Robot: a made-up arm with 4 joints. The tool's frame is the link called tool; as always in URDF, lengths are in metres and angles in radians. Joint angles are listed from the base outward.
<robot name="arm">
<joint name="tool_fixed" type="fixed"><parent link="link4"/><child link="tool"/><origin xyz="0 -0.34 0.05"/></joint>
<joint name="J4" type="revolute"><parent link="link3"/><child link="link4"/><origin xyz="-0.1 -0.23 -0.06"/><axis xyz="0 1 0"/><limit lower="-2.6" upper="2.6"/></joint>
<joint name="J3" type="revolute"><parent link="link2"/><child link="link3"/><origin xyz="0.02 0 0.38"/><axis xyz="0 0 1"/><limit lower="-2.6" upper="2.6"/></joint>
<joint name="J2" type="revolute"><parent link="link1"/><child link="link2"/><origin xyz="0.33 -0.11 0.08"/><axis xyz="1 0 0"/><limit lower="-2.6" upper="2.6"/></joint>
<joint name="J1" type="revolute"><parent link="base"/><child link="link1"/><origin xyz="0 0 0.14"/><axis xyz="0 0 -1"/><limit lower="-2.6" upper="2.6"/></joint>
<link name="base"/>
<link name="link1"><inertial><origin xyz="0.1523 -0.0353 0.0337"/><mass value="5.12"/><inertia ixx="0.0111" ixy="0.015" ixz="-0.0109" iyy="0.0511" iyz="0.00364" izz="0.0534"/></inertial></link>
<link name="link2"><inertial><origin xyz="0.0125 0.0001 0.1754"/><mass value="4.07"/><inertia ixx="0.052" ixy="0" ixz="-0.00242" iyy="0.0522" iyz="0" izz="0.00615"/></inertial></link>
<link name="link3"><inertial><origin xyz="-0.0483 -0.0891 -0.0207"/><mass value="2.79"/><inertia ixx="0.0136" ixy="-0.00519" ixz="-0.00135" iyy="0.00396" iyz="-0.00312" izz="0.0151"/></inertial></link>
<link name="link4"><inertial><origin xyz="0.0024 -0.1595 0.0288"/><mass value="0.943"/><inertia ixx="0.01" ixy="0" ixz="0" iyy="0.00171" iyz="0.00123" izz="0.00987"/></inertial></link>
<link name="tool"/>
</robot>
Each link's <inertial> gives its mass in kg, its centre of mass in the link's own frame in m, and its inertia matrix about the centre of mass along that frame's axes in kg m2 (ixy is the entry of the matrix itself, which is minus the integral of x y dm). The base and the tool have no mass. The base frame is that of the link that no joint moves.
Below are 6 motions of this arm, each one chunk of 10 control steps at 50 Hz.
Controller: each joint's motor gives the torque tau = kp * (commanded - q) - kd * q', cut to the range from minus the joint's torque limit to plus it. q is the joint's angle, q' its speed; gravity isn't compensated. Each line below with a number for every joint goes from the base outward.
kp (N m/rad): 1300 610 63 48
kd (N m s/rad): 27 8.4 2.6 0.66
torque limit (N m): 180 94 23 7.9
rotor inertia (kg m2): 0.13 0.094 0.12 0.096
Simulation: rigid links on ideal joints. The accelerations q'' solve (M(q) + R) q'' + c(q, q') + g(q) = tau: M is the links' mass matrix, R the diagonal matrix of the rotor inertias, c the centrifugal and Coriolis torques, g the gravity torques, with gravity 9.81 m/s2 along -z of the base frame. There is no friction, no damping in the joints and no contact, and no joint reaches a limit. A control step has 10 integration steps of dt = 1/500 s. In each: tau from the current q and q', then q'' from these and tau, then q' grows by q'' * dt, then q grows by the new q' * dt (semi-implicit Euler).
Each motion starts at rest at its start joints. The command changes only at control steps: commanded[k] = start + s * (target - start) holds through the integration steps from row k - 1 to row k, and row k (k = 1, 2, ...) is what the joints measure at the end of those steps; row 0 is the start. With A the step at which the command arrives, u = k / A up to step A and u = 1 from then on. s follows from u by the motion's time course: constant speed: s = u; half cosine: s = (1 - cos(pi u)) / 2; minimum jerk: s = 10 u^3 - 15 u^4 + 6 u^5; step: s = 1 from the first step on.
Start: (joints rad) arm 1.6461 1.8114 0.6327 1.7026
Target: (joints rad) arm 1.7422 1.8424 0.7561 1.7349
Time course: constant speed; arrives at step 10
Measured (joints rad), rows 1 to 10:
1: 1.6482 1.8170 0.6342 1.7026
2: 1.6539 1.8303 0.6380 1.7032
3: 1.6624 1.8471 0.6430 1.7051
4: 1.6725 1.8626 0.6478 1.7085
5: 1.6831 1.8734 0.6518 1.7134
6: 1.6935 1.8781 0.6553 1.7195
7: 1.7039 1.8773 0.6591 1.7259
8: 1.7145 1.8733 0.6645 1.7319
9: 1.7256 1.8686 0.6723 1.7369
10: 1.7373 1.8654 0.6829 1.7406

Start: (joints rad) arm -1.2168 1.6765 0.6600 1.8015
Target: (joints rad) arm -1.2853 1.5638 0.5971 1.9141
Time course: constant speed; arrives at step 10
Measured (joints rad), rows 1 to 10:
1: -1.2173 1.6790 0.6585 1.8023
2: -1.2198 1.6827 0.6532 1.8057
3: -1.2252 1.6833 0.6430 1.8129
4: -1.2336 1.6785 0.6287 1.8245
5: -1.2439 1.6682 0.6123 1.8402
6: -1.2547 1.6540 0.5962 1.8587
7: -1.2647 1.6378 0.5824 1.8784
8: -1.2731 1.6215 0.5719 1.8976
9: -1.2798 1.6064 0.5650 1.9149
10: -1.2851 1.5931 0.5611 1.9292

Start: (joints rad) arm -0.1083 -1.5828 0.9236 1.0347
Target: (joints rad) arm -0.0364 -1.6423 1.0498 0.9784
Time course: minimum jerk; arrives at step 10
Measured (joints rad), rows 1 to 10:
1: -0.1076 -1.5877 0.9239 1.0349
2: -0.1059 -1.5995 0.9258 1.0349
3: -0.1030 -1.6150 0.9307 1.0337
4: -0.0981 -1.6317 0.9394 1.0301
5: -0.0901 -1.6479 0.9527 1.0229
6: -0.0788 -1.6623 0.9710 1.0120
7: -0.0651 -1.6738 0.9946 0.9981
8: -0.0506 -1.6814 1.0236 0.9832
9: -0.0377 -1.6847 1.0570 0.9698
10: -0.0282 -1.6838 1.0930 0.9604

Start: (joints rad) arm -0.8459 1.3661 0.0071 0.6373
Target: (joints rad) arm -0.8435 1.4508 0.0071 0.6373
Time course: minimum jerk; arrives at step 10
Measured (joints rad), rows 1 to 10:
1: -0.8458 1.3707 0.0075 0.6370
2: -0.8455 1.3822 0.0089 0.6364
3: -0.8450 1.3983 0.0115 0.6357
4: -0.8444 1.4171 0.0152 0.6352
5: -0.8438 1.4371 0.0198 0.6351
6: -0.8433 1.4570 0.0249 0.6353
7: -0.8429 1.4754 0.0304 0.6360
8: -0.8429 1.4908 0.0359 0.6370
9: -0.8432 1.5014 0.0412 0.6383
10: -0.8438 1.5062 0.0462 0.6396

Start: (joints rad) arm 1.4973 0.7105 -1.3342 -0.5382
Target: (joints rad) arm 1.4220 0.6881 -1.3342 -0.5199
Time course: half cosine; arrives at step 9
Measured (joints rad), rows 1 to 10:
1: 1.4962 0.7141 -1.3337 -0.5384
2: 1.4933 0.7213 -1.3307 -0.5388
3: 1.4884 0.7284 -1.3232 -0.5386
4: 1.4809 0.7324 -1.3105 -0.5374
5: 1.4703 0.7323 -1.2934 -0.5347
6: 1.4570 0.7283 -1.2741 -0.5305
7: 1.4422 0.7216 -1.2552 -0.5250
8: 1.4278 0.7139 -1.2391 -0.5189
9: 1.4162 0.7067 -1.2279 -0.5130
10: 1.4091 0.7013 -1.2225 -0.5081

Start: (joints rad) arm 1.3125 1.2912 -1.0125 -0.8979
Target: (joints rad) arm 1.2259 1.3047 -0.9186 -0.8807
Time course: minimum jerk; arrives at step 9
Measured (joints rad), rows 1 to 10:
1: 1.3121 1.2963 -1.0119 -0.8980
2: 1.3107 1.3075 -1.0081 -0.8980
3: 1.3073 1.3203 -0.9985 -0.8979
4: 1.3002 1.3313 -0.9815 -0.8971
5: 1.2884 1.3386 -0.9574 -0.8953
6: 1.2717 1.3421 -0.9275 -0.8922
7: 1.2520 1.3427 -0.8942 -0.8878
8: 1.2322 1.3413 -0.8596 -0.8825
9: 1.2157 1.3391 -0.8262 -0.8768
10: 1.2050 1.3370 -0.7959 -0.8714

